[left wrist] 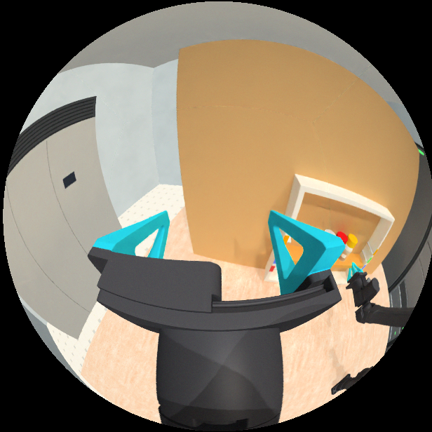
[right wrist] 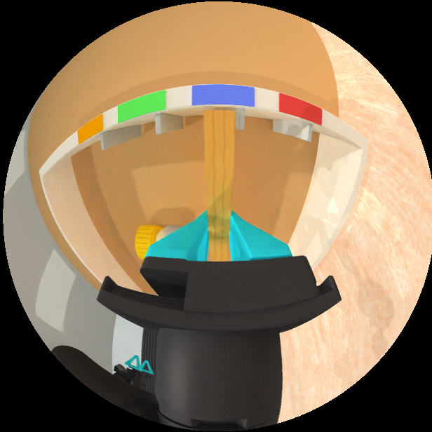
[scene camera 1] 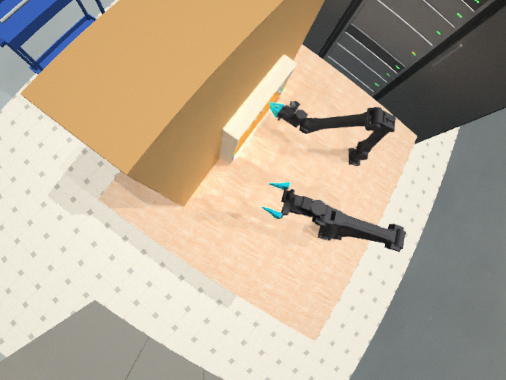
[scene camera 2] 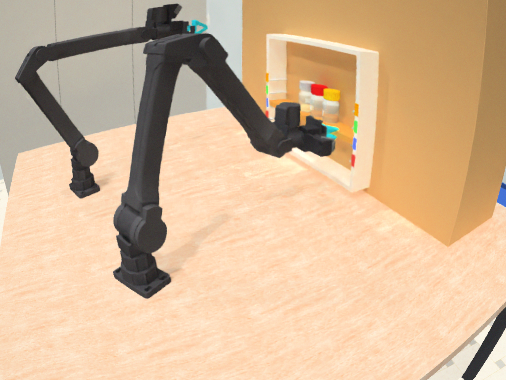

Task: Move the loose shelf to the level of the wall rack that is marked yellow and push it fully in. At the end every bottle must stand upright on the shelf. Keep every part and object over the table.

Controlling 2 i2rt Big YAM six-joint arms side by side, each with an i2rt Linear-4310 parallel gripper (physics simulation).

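Observation:
The orange wooden shelf (scene camera 1: pixel 255 122) (scene camera 2: pixel 346 134) (right wrist: pixel 219 160) lies across the white wall rack (scene camera 1: pixel 265 90) (scene camera 2: pixel 366 115) (left wrist: pixel 345 191), with its end at the blue mark (right wrist: pixel 223 95) in the right wrist view. The yellow-orange mark (right wrist: pixel 90 129) (scene camera 2: pixel 356 109) is the topmost. Bottles with white (scene camera 2: pixel 306 92), red (scene camera 2: pixel 318 97) and yellow (scene camera 2: pixel 331 105) caps stand upright on the shelf. My right gripper (scene camera 1: pixel 275 109) (scene camera 2: pixel 330 131) (right wrist: pixel 218 216) is shut on the shelf's front edge. My left gripper (scene camera 1: pixel 266 196) (scene camera 2: pixel 202 27) (left wrist: pixel 218 215) is open and empty, raised over the table away from the rack.
The rack sits on the face of a large tan wall block (scene camera 1: pixel 160 150) (scene camera 2: pixel 425 125) (left wrist: pixel 235 140). Its side also bears green (right wrist: pixel 142 106) and red (right wrist: pixel 300 108) marks, with small grey brackets behind. A dark server cabinet (scene camera 1: pixel 450 75) stands beyond the table (scene camera 1: pixel 280 280) (scene camera 2: pixel 240 300).

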